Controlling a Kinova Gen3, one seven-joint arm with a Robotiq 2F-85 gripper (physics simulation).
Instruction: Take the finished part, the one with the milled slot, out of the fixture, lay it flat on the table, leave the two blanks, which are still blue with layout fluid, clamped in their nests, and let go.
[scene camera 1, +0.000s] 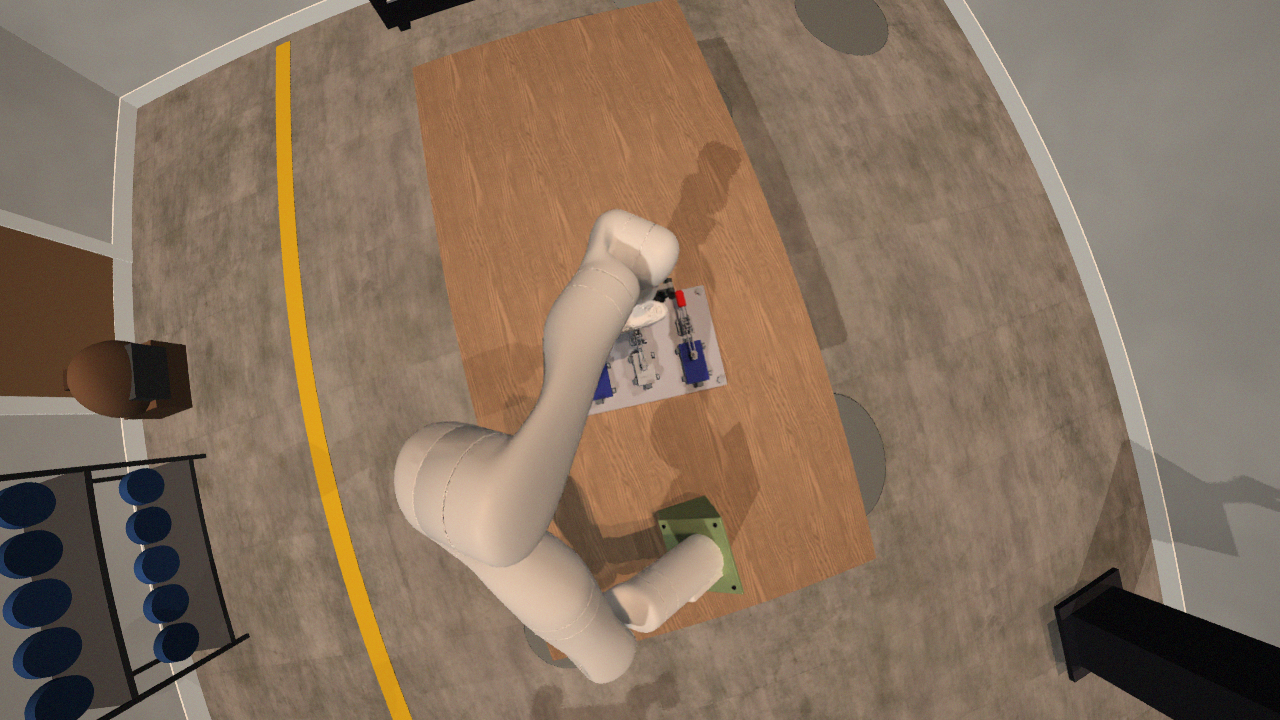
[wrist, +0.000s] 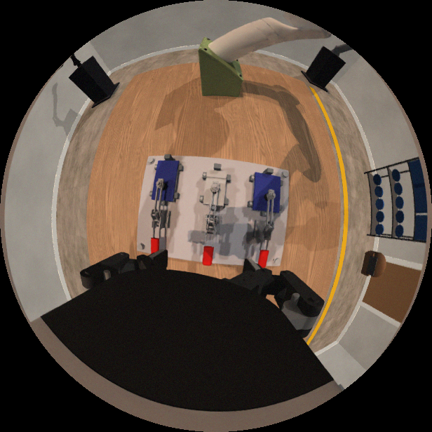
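Observation:
The fixture plate lies on the table with three nests. The finished part, pale and metallic, sits in the middle nest. The middle clamp's arm reaches over it, and its red handle points toward my gripper. The slot is hard to make out. One blue blank and another blue blank sit in the outer nests under their clamp arms. My gripper is open and empty, above the handle side of the plate; the arm largely hides it in the scene view.
The outer clamps' red handles appear near the fingertips in the wrist view. The wooden table extends around the plate. The green robot base mount stands beyond the blanks' side of the plate.

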